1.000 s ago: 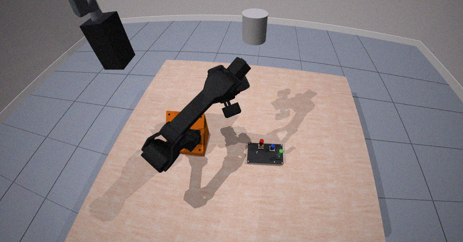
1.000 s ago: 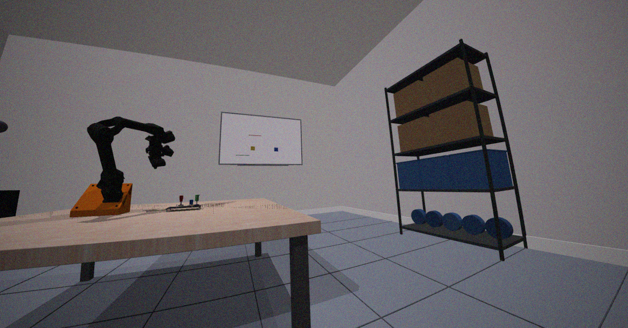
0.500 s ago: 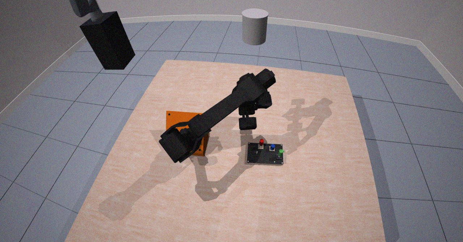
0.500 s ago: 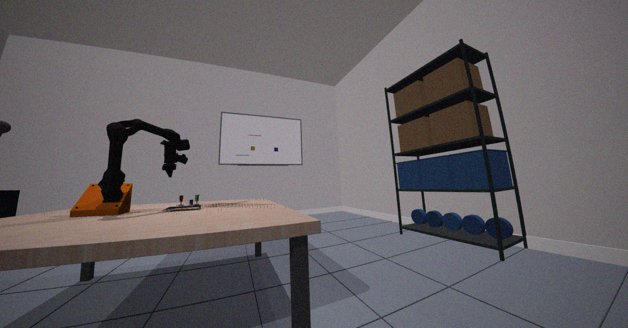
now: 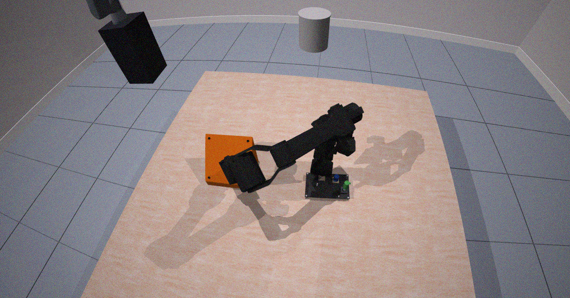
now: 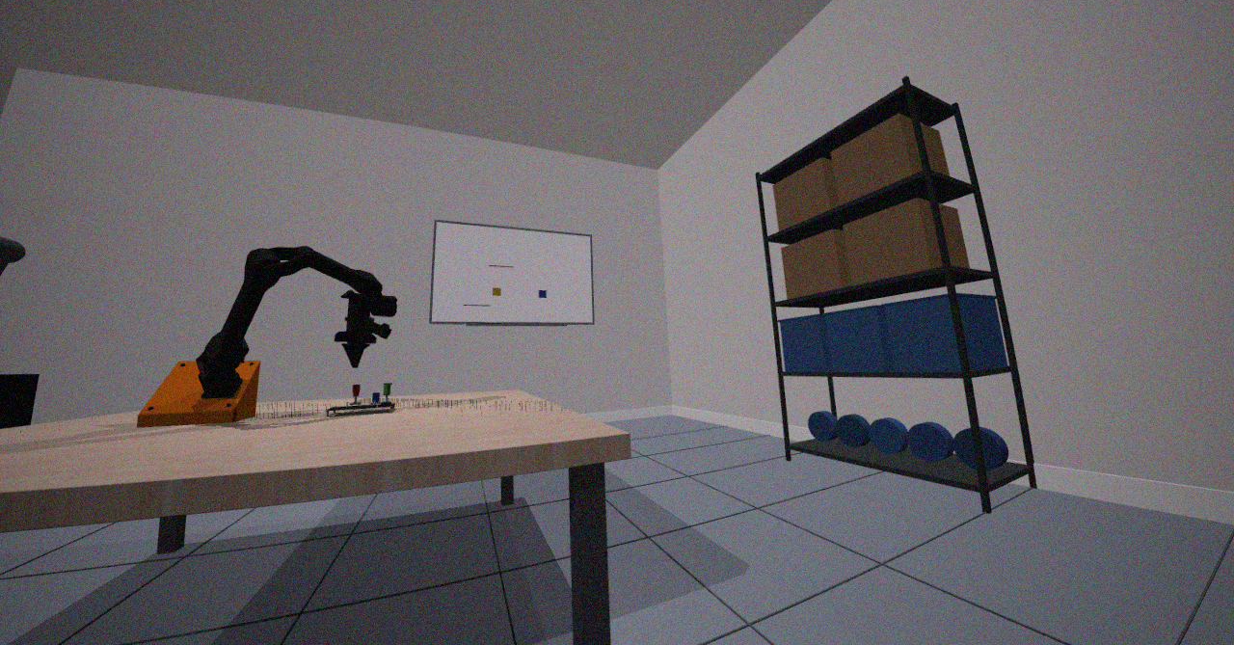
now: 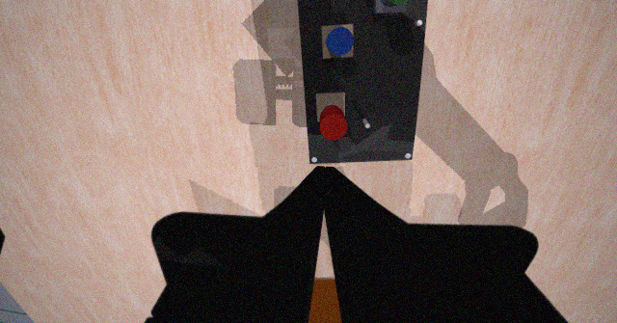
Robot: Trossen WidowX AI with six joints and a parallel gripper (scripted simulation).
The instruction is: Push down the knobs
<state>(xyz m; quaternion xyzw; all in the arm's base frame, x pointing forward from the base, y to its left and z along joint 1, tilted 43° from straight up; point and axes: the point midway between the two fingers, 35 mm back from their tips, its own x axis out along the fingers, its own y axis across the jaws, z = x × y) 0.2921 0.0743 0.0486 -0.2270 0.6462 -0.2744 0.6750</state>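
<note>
The red knob lies 1 cm ahead of my gripper tip, 1 cm to the right of it and 7 cm below it. The rest, counted from my gripper tip: green knob (9 cm ahead, 5 cm to the right, 6 cm below).
</note>
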